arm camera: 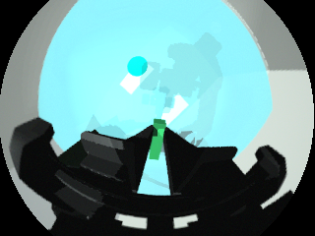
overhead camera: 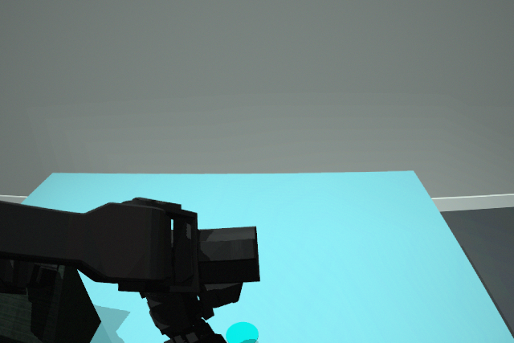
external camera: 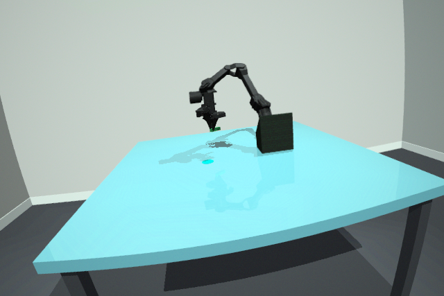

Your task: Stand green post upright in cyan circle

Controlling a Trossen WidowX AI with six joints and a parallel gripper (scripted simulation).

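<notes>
My gripper tip is now 30 mm short of the cyan circle, 140 mm to the right of it and 130 mm above it. Also, from my gripper tip: green post (20 mm behind, 20 mm to the right).
</notes>
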